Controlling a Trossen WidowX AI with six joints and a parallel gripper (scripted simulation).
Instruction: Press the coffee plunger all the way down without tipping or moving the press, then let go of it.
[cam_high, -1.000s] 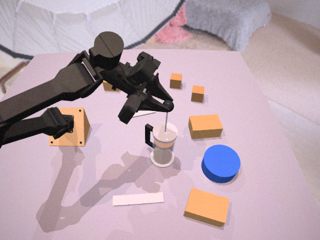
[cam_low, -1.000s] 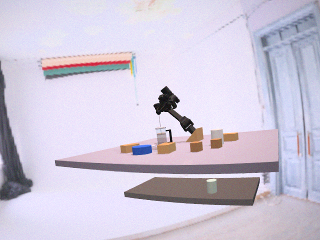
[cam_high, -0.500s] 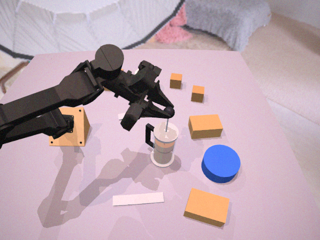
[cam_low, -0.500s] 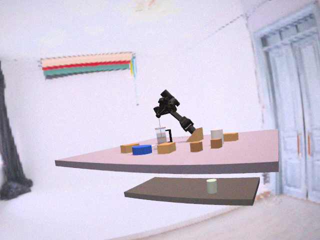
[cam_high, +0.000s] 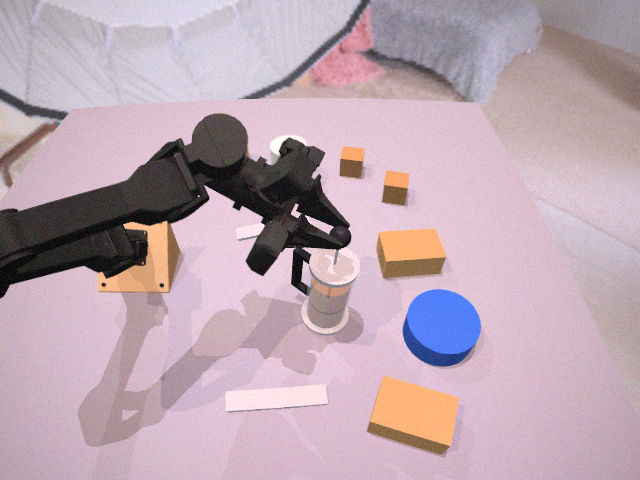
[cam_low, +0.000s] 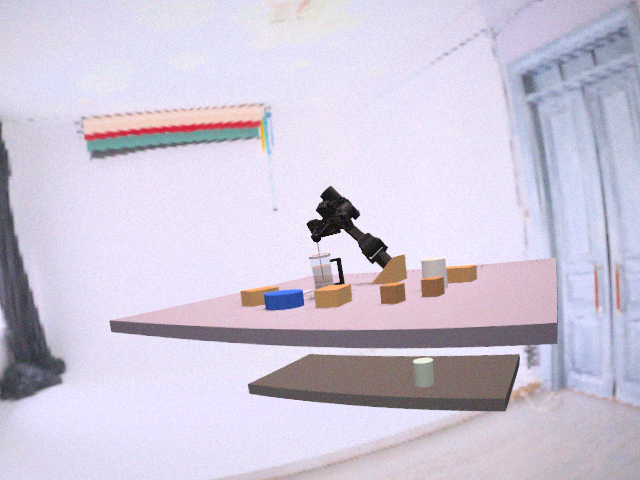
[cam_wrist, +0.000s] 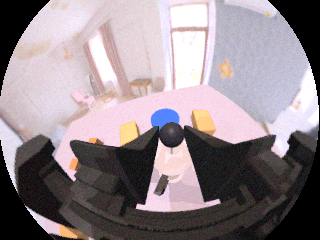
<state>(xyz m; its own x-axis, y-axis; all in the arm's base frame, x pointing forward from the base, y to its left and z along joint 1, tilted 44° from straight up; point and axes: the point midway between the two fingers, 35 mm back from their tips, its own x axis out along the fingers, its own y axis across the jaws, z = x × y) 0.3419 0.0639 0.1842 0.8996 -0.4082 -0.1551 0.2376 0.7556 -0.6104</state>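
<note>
The glass coffee press lies 30 mm behind my gripper tip, 10 mm to the left of it and 100 mm below it. The rest, counted from my gripper tip: blue disc: 170 mm ahead, 30 mm to the right, 180 mm below; white cylinder: 120 mm behind, 360 mm to the left, 150 mm below.
</note>
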